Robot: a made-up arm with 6 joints.
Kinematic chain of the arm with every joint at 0, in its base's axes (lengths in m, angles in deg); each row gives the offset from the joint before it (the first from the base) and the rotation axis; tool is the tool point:
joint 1: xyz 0 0 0.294 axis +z
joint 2: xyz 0 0 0 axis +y
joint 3: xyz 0 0 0.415 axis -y
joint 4: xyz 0 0 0 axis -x
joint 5: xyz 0.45 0 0 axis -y
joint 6: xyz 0 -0.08 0 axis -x
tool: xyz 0 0 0
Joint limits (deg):
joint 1: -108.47..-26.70
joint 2: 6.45..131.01
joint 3: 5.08..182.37
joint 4: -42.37..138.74
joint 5: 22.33..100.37
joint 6: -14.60..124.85
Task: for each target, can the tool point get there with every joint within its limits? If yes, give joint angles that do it. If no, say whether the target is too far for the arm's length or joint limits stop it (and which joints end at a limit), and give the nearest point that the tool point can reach.
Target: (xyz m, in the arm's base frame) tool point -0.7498 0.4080 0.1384
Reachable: no: joint limits stop it (at a limit: joint 2, joint 3) | nearest point -0.3583 0.1950 0.6586 | short by 0.685 m
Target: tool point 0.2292 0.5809 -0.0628
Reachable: no: joint limits stop it (at a limit: joint 1, joint 2, joint 3, joint 4) | nearest point 0.1090 0.0125 -0.3737 | short by 0.659 m
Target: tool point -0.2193 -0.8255 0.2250
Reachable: yes | joints -102.32 105.58 102.05 61.56 69.74 85.78
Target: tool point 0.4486 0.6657 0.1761
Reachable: no: joint limits stop it (at a limit: joint 1, joint 2, joint 3) | nearest point 0.1552 0.3779 0.6634 | short by 0.638 m
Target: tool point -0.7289 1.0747 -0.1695
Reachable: no: too far | nearest point -0.2290 0.3376 0.6586 | short by 1.216 m
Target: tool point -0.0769 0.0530 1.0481
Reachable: yes | joints -80.80 25.71 143.00 32.60 68.91 55.12
